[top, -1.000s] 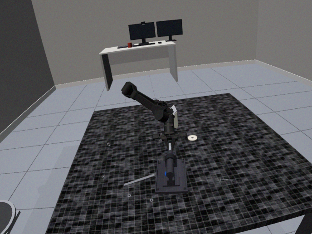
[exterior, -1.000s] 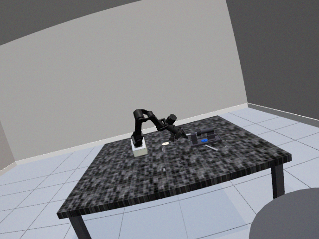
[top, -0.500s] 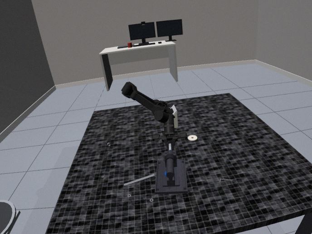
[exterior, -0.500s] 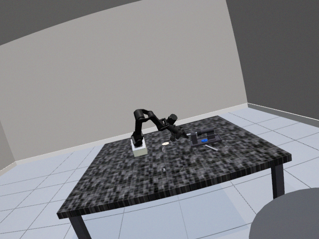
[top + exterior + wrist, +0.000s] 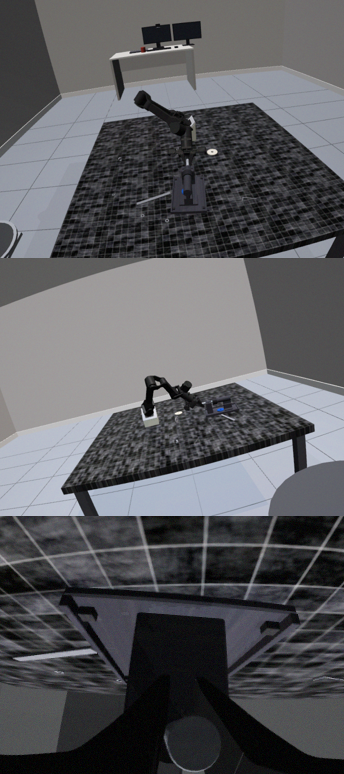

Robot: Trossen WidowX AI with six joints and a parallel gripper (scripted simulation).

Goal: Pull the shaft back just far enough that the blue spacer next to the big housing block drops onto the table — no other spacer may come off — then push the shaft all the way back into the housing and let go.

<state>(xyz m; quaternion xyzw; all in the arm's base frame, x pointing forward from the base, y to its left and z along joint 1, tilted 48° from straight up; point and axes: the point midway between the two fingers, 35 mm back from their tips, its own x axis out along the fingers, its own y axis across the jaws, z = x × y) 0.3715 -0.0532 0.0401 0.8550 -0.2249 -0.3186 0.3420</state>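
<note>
My gripper tip is 110 mm short of the blue spacer, 50 mm above it and 30 mm to the left of it. The rest, counted from my gripper tip: white disc: 180 mm behind, 170 mm to the left, 50 mm below; then bent key: 220 mm to the left, 210 mm ahead, 50 mm below; then grey shaft: 30 mm ahead, 20 mm above.
</note>
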